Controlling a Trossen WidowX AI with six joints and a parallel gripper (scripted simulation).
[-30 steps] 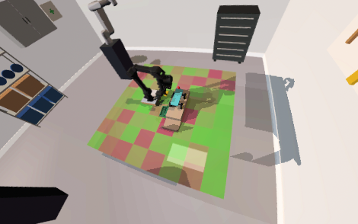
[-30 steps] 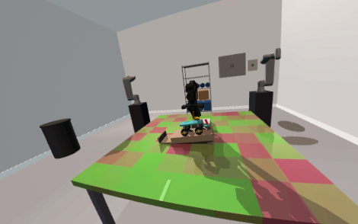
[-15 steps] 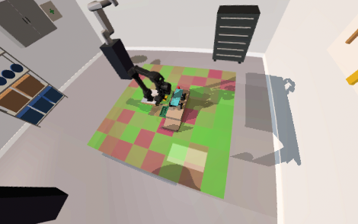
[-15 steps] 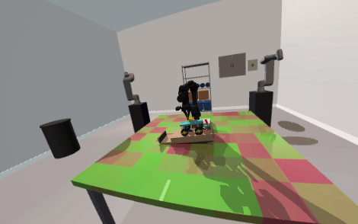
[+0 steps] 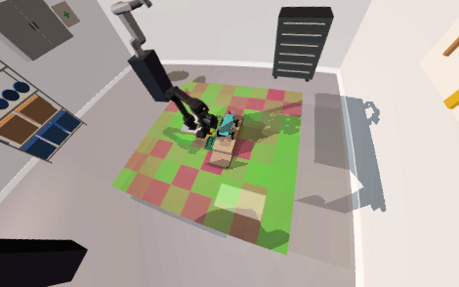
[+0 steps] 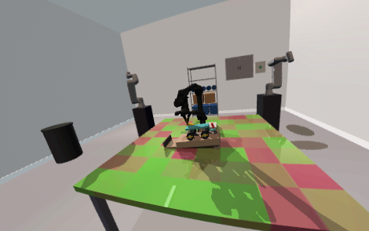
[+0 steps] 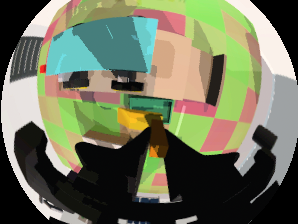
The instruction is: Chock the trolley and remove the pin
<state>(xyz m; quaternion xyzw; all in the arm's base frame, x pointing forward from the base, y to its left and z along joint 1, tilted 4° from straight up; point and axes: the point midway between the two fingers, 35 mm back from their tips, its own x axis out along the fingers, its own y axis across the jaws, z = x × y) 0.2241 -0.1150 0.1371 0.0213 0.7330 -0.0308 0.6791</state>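
Now: the red-headed stop pin 100 mm ahead of my gripper tip, 220 mm to the left of it and 20 mm below it. From my gripper tip the other things lie so: green tray 20 mm behind, 10 mm to the left, 160 mm below; yellow chock 20 mm to the left, 10 mm below; trolley 110 mm ahead, 100 mm to the left, 40 mm below.
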